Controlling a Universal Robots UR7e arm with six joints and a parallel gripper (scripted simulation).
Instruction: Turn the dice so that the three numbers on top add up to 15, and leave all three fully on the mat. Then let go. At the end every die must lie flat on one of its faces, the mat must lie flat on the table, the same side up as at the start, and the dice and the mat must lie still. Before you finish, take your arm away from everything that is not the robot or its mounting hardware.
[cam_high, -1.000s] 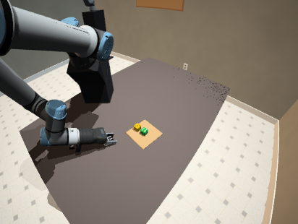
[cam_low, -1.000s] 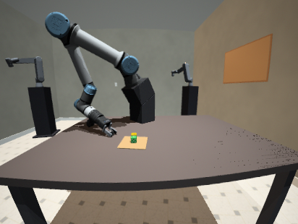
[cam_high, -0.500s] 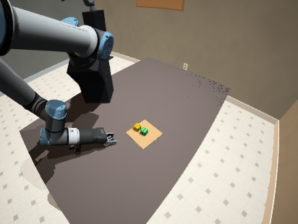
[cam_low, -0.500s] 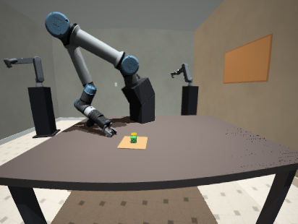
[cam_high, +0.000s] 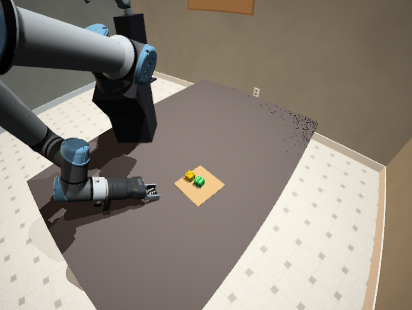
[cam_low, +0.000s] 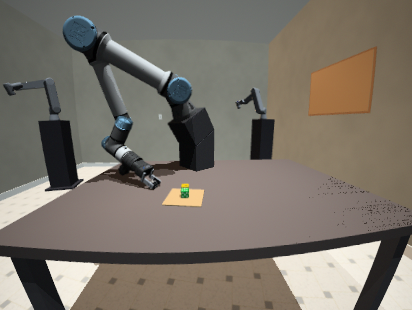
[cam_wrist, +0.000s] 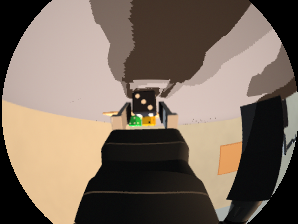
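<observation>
My gripper is now 10 mm above the black die. The rest, counted from my hand: yellow die (130 mm to the left, 90 mm ahead, 10 mm below); green die (130 mm ahead, 120 mm to the left, 10 mm below); tan mat (130 mm ahead, 120 mm to the left, 20 mm below).
</observation>
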